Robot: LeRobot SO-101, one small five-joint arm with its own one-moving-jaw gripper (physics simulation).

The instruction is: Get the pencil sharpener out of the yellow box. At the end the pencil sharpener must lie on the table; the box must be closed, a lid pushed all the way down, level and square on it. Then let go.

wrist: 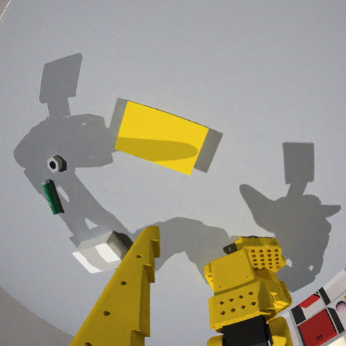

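The yellow box lies slightly turned in the upper middle of the wrist view. Its top shows as a plain yellow face with a long dark shadow across its lower part. No opening shows, and I cannot tell a separate lid from the box or see inside. A pencil sharpener does not show plainly. My gripper is fully open: its one notched jaw shows at the bottom, below the box in the picture and apart from it, and the moving jaw is out of the picture.
A hex nut and a green cylinder lie at the left. A white block lies beside the notched jaw. A yellow perforated robot part stands at the lower right, near a red and white patterned thing. Arm shadows cross the table.
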